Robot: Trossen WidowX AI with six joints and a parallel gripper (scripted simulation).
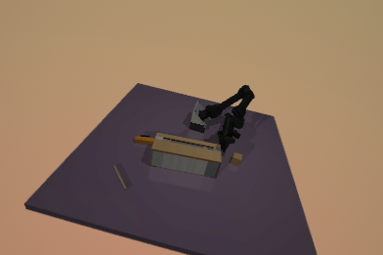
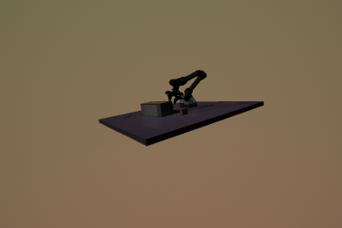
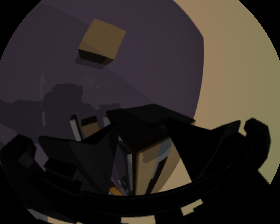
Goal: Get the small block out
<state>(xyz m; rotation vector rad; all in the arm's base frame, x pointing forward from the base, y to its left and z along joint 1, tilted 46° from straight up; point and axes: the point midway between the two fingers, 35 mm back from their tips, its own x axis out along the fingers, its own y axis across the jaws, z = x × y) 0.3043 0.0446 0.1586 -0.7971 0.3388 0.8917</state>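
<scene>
The small brown block is 60 mm behind my gripper tip, 40 mm to the right of it and 90 mm below it. The rest, counted from my gripper tip: thin tan stick: 240 mm ahead, 520 mm to the right, 100 mm below; orange rod: 60 mm behind, 430 mm to the right, 90 mm below.
</scene>
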